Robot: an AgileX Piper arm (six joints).
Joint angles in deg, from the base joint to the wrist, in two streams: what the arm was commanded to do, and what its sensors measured. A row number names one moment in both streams.
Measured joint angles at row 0:
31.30 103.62 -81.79 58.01 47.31 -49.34
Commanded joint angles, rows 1 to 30:
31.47 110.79 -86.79 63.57 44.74 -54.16
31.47 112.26 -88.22 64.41 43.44 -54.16
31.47 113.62 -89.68 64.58 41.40 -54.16
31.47 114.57 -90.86 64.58 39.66 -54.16
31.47 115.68 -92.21 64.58 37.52 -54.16
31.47 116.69 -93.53 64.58 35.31 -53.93
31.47 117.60 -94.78 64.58 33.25 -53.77
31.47 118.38 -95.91 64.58 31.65 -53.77
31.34 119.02 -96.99 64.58 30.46 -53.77
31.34 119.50 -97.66 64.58 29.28 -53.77
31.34 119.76 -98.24 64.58 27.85 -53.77
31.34 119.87 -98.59 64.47 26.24 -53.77
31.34 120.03 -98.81 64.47 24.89 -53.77
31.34 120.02 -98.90 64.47 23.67 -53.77
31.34 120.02 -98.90 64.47 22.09 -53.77
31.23 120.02 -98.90 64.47 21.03 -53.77
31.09 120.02 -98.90 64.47 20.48 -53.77
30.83 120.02 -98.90 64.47 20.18 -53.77
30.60 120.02 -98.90 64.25 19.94 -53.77
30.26 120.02 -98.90 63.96 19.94 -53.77
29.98 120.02 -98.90 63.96 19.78 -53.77
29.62 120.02 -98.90 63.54 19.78 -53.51
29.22 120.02 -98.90 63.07 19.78 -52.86
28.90 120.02 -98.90 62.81 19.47 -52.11
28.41 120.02 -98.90 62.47 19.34 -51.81
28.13 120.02 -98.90 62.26 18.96 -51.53
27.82 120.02 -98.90 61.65 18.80 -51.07
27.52 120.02 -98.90 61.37 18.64 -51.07
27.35 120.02 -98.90 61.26 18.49 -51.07
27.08 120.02 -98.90 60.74 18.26 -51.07
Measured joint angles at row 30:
28.60 120.00 -98.61 62.40 20.64 -51.66
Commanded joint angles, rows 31 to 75:
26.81 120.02 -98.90 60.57 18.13 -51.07
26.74 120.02 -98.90 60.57 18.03 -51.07
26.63 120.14 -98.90 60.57 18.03 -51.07
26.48 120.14 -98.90 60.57 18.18 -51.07
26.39 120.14 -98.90 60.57 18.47 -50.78
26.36 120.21 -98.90 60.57 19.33 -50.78
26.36 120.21 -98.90 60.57 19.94 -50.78
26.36 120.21 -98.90 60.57 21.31 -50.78
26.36 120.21 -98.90 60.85 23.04 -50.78
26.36 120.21 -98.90 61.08 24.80 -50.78
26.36 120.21 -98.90 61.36 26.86 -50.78
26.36 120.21 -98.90 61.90 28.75 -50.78
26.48 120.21 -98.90 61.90 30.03 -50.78
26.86 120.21 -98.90 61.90 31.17 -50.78
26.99 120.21 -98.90 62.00 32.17 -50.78
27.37 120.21 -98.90 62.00 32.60 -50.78
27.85 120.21 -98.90 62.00 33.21 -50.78
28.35 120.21 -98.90 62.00 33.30 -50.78
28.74 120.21 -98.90 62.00 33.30 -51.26
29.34 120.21 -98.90 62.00 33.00 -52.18
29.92 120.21 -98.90 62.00 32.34 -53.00
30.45 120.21 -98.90 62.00 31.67 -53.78
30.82 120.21 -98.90 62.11 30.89 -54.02
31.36 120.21 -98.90 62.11 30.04 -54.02
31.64 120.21 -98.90 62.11 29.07 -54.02
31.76 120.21 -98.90 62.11 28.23 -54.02
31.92 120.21 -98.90 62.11 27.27 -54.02
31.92 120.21 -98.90 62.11 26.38 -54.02
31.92 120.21 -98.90 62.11 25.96 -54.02
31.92 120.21 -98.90 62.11 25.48 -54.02
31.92 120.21 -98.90 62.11 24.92 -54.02
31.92 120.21 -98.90 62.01 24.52 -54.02
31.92 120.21 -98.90 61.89 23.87 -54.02
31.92 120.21 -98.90 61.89 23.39 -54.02
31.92 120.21 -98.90 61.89 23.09 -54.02
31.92 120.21 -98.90 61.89 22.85 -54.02
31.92 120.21 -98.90 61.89 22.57 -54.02
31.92 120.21 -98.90 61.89 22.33 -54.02
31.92 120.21 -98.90 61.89 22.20 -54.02
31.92 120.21 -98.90 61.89 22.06 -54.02
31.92 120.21 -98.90 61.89 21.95 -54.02
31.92 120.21 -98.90 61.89 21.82 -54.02
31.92 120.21 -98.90 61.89 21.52 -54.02
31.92 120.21 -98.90 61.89 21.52 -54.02
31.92 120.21 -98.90 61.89 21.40 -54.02
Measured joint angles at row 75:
31.99 120.45 -98.61 61.62 22.24 -53.25
